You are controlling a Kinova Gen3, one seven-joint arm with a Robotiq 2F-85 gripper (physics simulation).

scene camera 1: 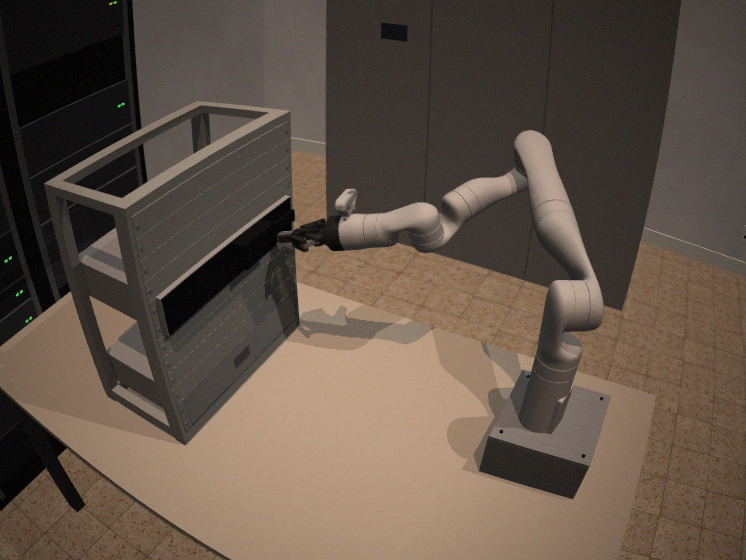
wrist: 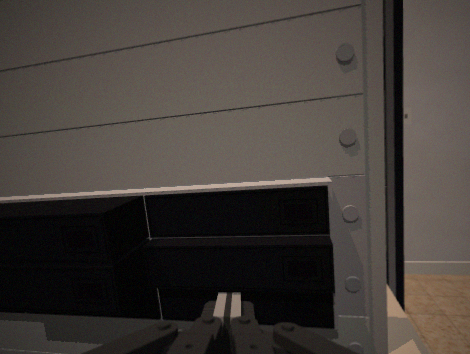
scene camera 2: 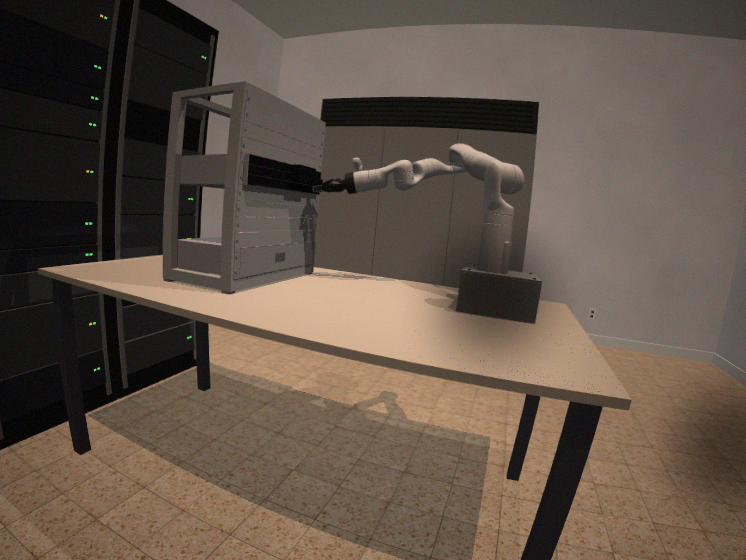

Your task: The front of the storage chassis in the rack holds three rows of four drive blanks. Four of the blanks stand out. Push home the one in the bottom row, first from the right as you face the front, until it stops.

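My gripper seen, in the wrist view too. Grey rack seen.
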